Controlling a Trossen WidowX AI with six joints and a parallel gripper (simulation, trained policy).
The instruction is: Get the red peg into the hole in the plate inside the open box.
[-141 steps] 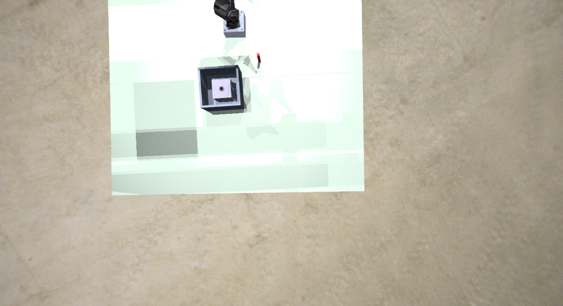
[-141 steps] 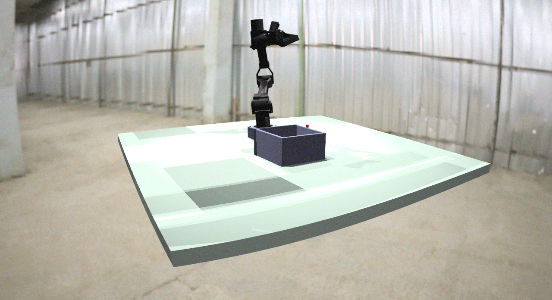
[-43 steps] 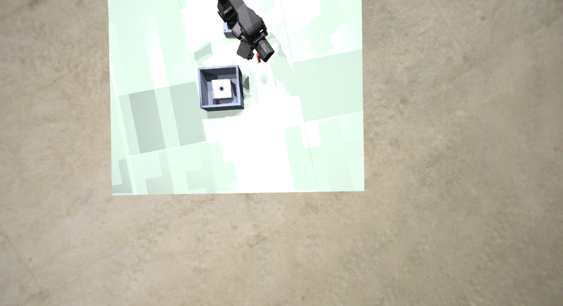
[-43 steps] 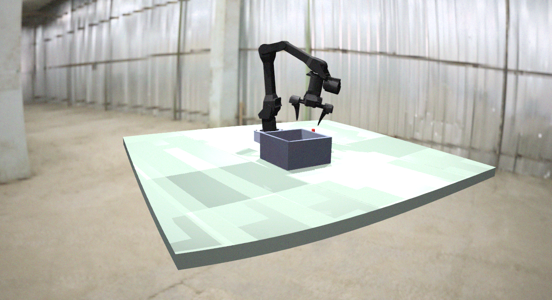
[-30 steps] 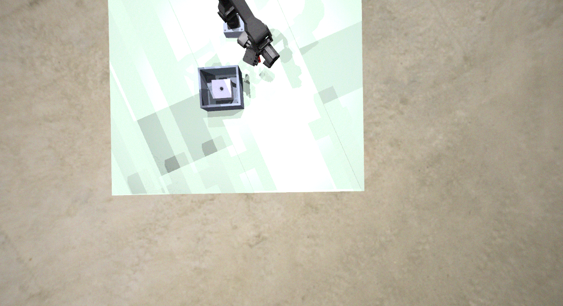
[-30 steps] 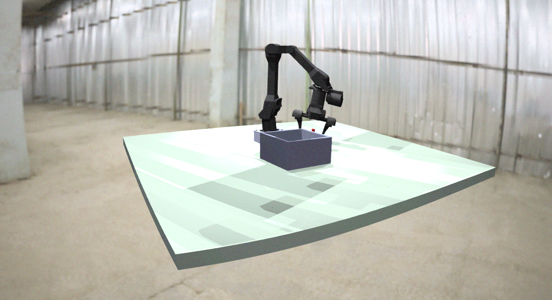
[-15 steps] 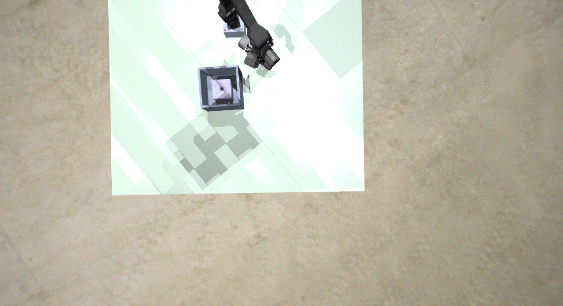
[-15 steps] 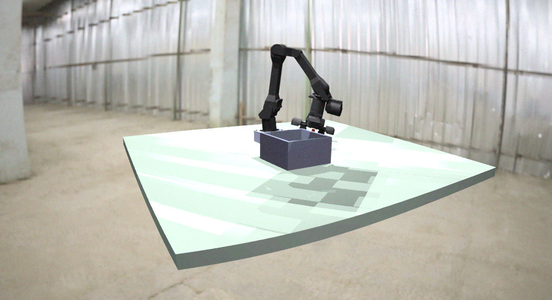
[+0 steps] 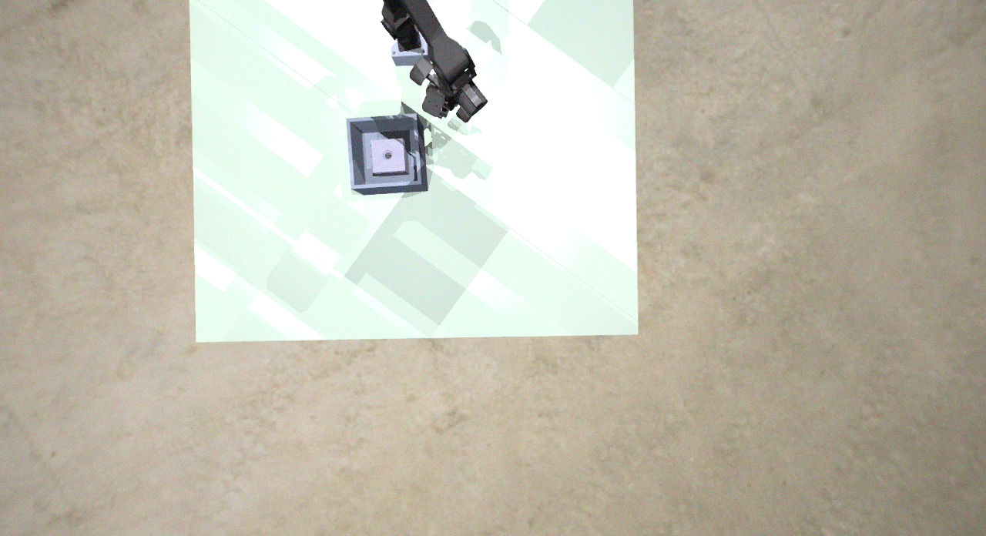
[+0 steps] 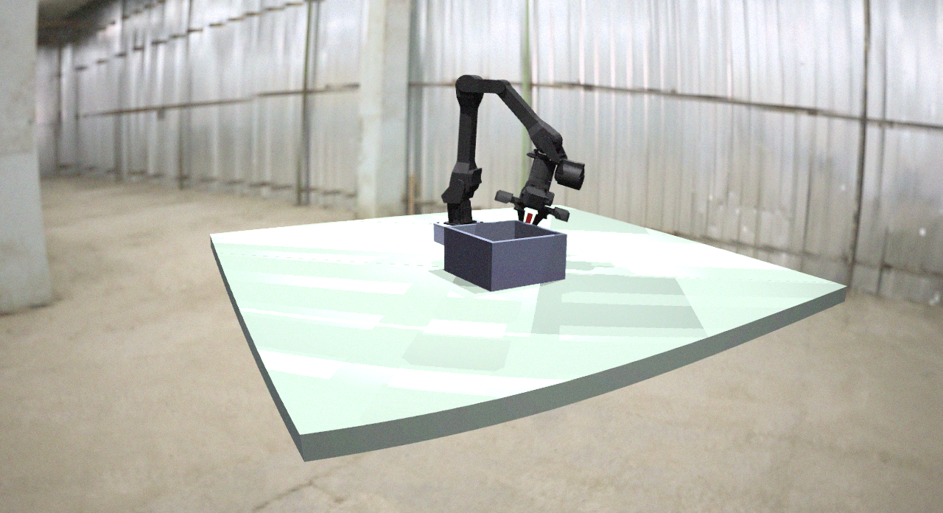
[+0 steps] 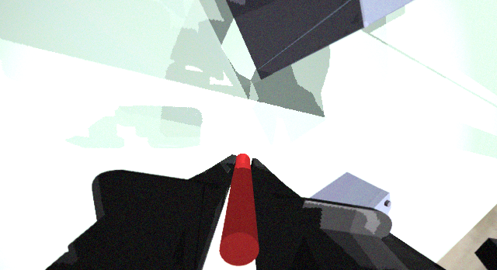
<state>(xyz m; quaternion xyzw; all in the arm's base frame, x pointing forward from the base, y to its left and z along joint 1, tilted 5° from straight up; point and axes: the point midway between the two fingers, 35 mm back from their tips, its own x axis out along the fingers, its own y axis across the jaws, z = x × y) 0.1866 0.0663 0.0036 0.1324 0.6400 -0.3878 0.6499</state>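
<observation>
My gripper tip is now 13 cm short of the box, 17 cm to the left of it and 1 cm above it. The rest, counted from my gripper tip: red peg 1 cm to the left, 3 cm above.
</observation>
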